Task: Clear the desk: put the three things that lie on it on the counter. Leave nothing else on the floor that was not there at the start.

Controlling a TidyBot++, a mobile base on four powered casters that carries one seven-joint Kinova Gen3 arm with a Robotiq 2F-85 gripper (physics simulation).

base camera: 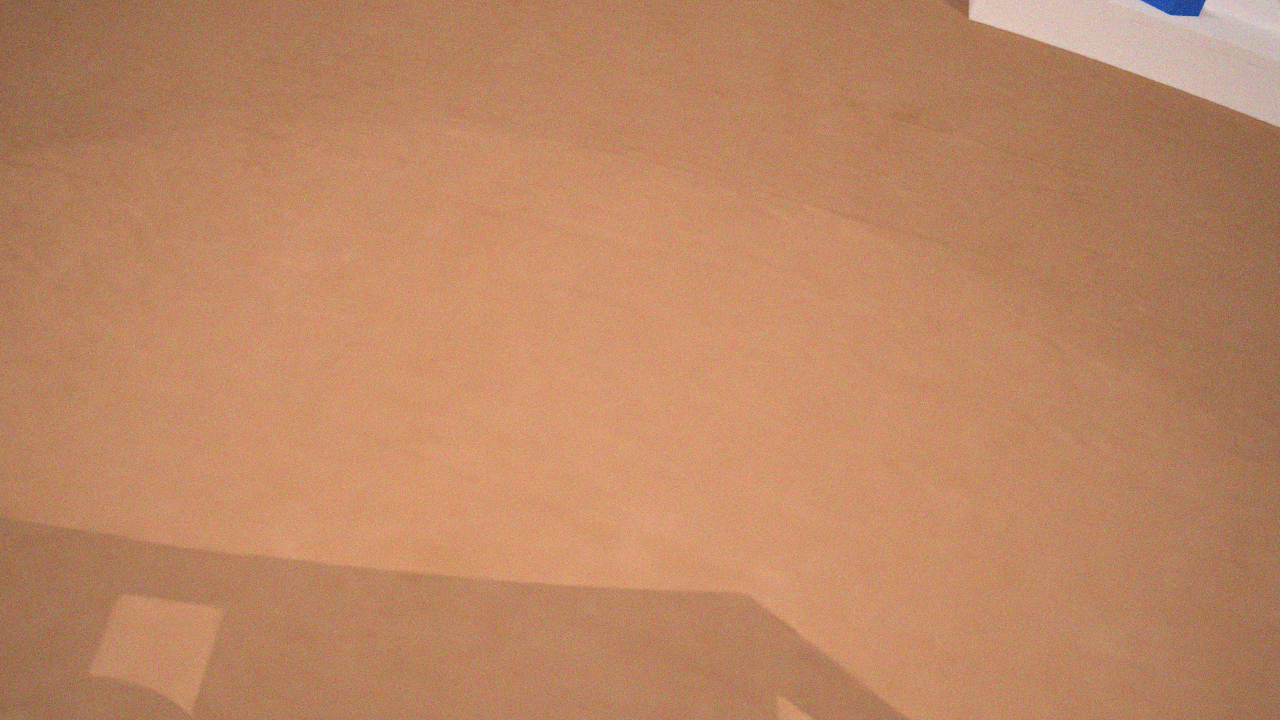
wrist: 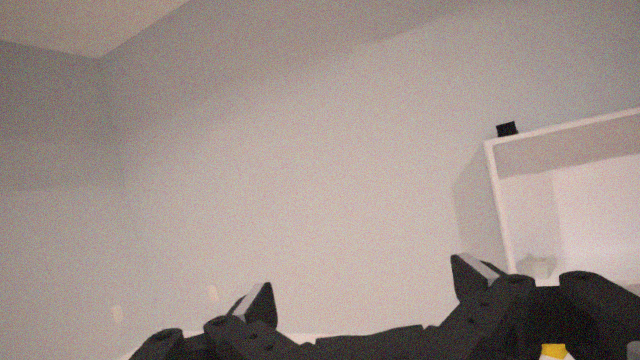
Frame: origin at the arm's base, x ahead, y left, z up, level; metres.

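Seen in the pictures: gripper, fingertip midpoint: point(wrist: 362, 288).
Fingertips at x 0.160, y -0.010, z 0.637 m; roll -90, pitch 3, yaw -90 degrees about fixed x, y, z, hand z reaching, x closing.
Observation:
Pixels of each thing's top centre, then the offset from my fingertips to it. "spot": a spot on its surface instead.
- small black thing at its top centre: point(wrist: 504, 123) dx +1.281, dy -0.720, dz +0.081 m
- yellow-topped thing at its top centre: point(wrist: 547, 340) dx +1.228, dy -0.702, dz -0.889 m
- blue thing at a spot on its surface: point(base camera: 1179, 5) spot: dx +1.093, dy -0.900, dz -0.916 m
My gripper point(wrist: 362, 288) is open, with its two fingertips wide apart and bare wall behind the gap in the wrist view. The desk and its three things do not show in either view. A thin pale edge point(wrist: 300, 337) shows low behind the gripper; I cannot tell whether it belongs to the counter.
A white open shelf unit point(wrist: 499, 210) stands at the right, with a small black thing point(wrist: 507, 129) on top. A yellow-topped thing point(wrist: 553, 350) shows below. In the base camera view, a white base point(base camera: 1118, 49) with a blue thing point(base camera: 1179, 5) is at the top right.

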